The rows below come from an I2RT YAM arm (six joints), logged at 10 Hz.
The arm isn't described. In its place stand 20 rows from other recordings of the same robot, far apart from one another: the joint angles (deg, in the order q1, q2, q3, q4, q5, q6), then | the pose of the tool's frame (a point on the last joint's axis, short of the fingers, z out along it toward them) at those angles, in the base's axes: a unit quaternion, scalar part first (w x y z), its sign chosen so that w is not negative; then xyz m.
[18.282, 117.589, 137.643, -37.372, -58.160, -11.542] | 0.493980 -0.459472 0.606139 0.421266 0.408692 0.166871 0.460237
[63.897, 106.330, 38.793, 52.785, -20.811, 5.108] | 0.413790 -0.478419 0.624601 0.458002 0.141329 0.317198 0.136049
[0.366, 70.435, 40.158, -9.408, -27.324, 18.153] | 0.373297 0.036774 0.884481 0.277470 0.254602 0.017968 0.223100
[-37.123, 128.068, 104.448, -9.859, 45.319, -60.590] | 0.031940 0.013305 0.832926 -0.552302 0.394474 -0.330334 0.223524
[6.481, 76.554, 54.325, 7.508, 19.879, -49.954] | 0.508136 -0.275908 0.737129 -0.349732 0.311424 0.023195 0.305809
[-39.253, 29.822, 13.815, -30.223, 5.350, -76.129] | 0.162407 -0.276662 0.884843 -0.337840 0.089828 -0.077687 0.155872
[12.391, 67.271, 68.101, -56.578, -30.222, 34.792] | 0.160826 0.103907 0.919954 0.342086 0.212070 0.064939 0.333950
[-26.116, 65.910, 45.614, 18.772, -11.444, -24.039] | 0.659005 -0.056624 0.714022 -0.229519 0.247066 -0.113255 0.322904
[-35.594, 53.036, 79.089, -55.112, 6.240, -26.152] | 0.410526 0.098338 0.855421 -0.300087 0.120229 -0.090815 0.432817
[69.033, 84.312, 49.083, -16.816, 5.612, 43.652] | 0.218550 -0.191964 0.924936 0.244701 0.109124 0.275041 0.197602
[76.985, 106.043, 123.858, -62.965, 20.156, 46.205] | 0.320949 -0.177174 0.895197 0.253422 0.098343 0.370994 0.423143
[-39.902, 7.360, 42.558, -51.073, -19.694, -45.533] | 0.528853 -0.141565 0.780211 -0.302565 0.028571 -0.008252 0.308159
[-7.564, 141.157, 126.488, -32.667, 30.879, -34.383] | 0.238651 -0.114022 0.895853 -0.357060 0.541505 -0.090337 0.198199
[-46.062, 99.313, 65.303, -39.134, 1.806, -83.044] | 0.048891 -0.311501 0.938748 -0.139029 0.228969 -0.239235 0.181847
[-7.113, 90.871, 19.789, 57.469, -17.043, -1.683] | 0.618623 -0.054703 0.780718 0.069224 0.264457 -0.022486 0.139731
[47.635, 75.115, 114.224, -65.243, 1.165, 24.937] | 0.431438 -0.161724 0.833088 0.306057 0.137212 0.149377 0.521472
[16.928, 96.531, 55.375, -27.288, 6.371, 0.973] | 0.192935 -0.125834 0.972791 -0.024874 0.301705 0.087697 0.157997
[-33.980, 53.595, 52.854, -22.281, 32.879, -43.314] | 0.265925 0.090553 0.809951 -0.514844 0.158939 -0.130431 0.342174
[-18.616, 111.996, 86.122, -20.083, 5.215, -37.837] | 0.310078 -0.137790 0.915934 -0.214314 0.417456 -0.144033 0.226678
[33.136, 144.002, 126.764, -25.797, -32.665, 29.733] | 0.191756 -0.138139 0.876455 0.419493 0.459562 0.322943 0.182417
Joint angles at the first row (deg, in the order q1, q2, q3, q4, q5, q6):
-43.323 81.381 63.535 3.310 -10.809 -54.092
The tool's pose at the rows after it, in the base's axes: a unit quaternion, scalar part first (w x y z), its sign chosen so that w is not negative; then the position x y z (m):
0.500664 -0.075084 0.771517 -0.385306 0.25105 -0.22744 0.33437
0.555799 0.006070 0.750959 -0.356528 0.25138 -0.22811 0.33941
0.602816 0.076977 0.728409 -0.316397 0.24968 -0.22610 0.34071
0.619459 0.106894 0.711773 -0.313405 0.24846 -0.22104 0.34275
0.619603 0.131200 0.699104 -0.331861 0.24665 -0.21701 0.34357
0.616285 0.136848 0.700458 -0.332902 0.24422 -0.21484 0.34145
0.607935 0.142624 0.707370 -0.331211 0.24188 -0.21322 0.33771
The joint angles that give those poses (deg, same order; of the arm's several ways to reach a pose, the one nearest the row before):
-43.332 81.387 63.589 5.935 -11.073 -45.450
-43.270 81.261 62.757 11.037 -10.043 -33.525
-43.152 80.624 61.132 15.248 -9.401 -22.355
-42.408 79.616 59.836 17.696 -7.026 -18.551
-41.651 78.693 58.673 19.336 -2.848 -17.579
-41.572 77.987 57.804 19.109 -2.140 -17.362
-41.572 77.391 57.055 17.961 -1.589 -17.249

